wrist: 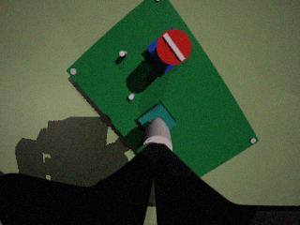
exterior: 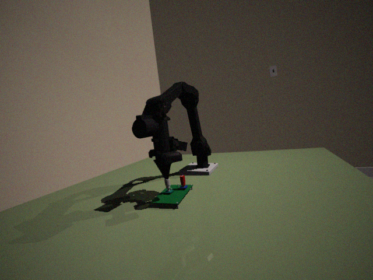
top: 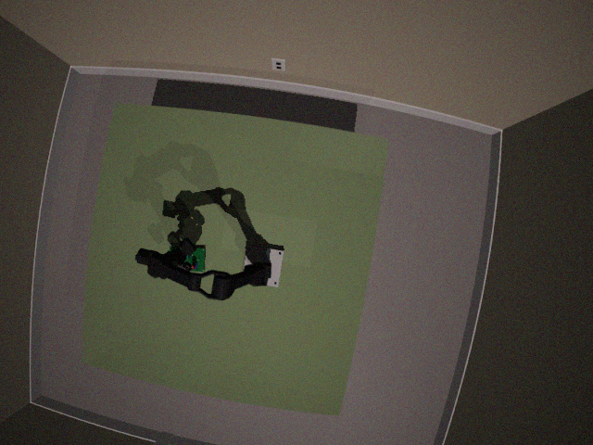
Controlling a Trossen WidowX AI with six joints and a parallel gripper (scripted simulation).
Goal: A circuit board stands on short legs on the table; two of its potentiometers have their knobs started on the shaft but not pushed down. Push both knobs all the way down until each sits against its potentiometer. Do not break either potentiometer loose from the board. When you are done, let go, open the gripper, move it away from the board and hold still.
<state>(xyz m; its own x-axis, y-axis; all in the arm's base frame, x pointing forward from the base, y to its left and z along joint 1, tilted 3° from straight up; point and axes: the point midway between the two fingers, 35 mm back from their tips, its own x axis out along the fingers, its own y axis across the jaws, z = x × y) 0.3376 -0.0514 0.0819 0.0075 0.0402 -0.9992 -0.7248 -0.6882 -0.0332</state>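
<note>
Now: the grey knob 10 mm below my gripper tip. Round my gripper tip: red knob 40 mm behind, 40 mm to the left, 20 mm below.
</note>
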